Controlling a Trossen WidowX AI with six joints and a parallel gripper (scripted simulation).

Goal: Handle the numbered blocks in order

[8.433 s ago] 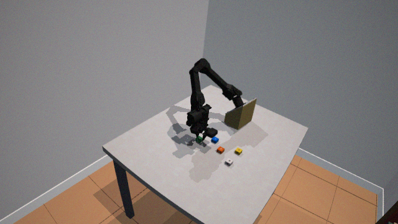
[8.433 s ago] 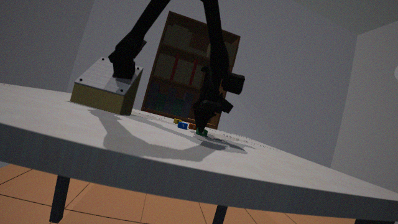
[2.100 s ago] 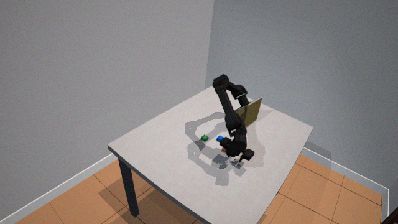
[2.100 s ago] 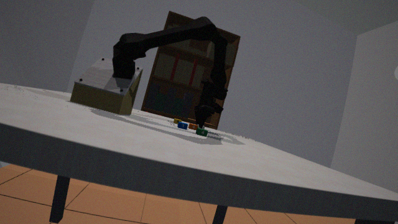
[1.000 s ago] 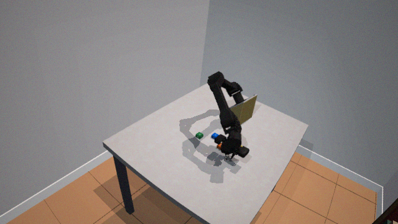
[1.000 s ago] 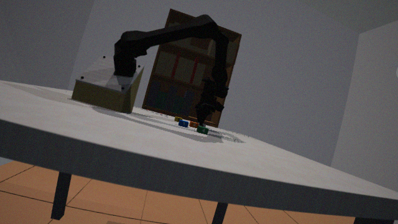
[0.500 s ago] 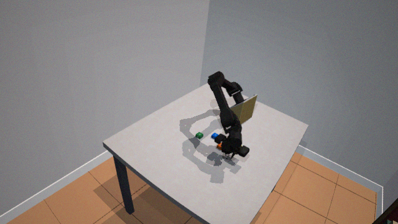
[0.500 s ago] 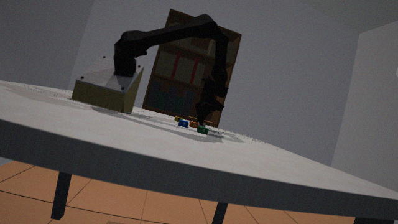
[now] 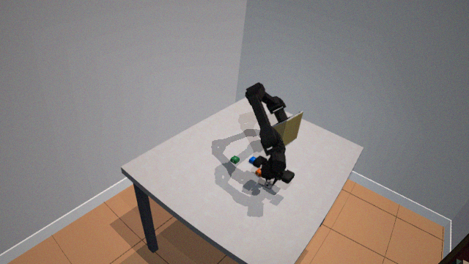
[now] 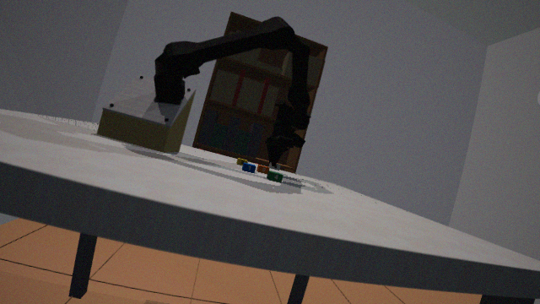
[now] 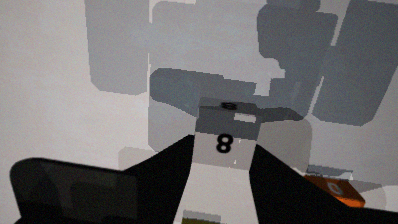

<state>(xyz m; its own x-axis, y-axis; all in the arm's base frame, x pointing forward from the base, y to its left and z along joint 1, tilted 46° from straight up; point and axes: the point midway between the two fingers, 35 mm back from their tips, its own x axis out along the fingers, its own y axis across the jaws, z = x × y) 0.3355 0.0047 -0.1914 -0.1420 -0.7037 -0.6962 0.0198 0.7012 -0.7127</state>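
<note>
Right now the orange block is 8 cm to the right of my gripper tip, 4 cm behind it and 1 cm below it. From my gripper tip the other things lie so: blue block: 15 cm to the right, 10 cm behind, 1 cm below; then white block: 1 cm ahead; then yellow block: 10 cm behind, 1 cm to the left, 1 cm below.
</note>
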